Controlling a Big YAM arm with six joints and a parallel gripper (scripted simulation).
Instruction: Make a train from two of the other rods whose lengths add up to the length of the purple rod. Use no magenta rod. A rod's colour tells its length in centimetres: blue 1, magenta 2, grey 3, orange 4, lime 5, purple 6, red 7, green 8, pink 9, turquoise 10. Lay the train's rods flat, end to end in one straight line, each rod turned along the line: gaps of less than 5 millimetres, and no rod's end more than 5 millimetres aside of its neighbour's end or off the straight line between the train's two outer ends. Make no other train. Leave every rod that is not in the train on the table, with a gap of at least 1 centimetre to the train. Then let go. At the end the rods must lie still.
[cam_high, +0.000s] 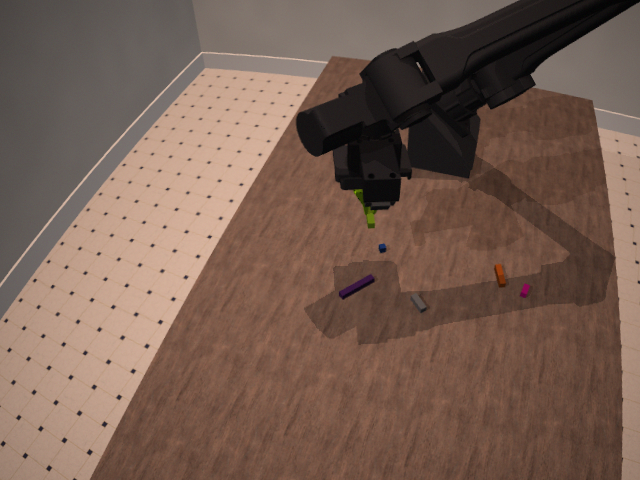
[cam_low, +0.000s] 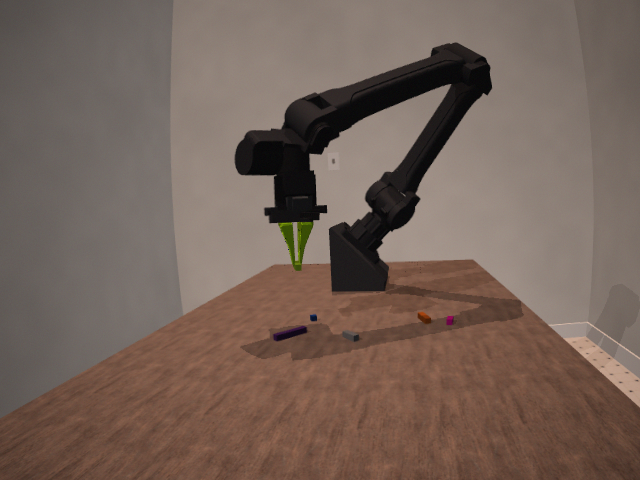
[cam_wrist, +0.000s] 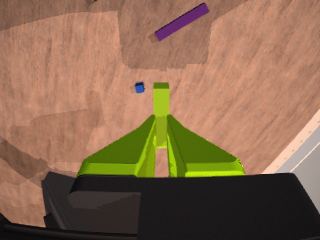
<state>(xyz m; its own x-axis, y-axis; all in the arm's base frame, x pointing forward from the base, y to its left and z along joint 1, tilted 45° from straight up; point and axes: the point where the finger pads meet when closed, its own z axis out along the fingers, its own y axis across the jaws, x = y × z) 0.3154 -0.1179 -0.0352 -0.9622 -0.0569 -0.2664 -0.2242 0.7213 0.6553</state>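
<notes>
Now: the blue rod 20 mm behind my hand, 20 mm to the left of it and 110 mm below it. Round my hand: grey rod: 80 mm ahead, 90 mm to the left, 110 mm below; purple rod: 60 mm ahead, 10 mm to the right, 110 mm below; lime rod: 10 mm below.
</notes>
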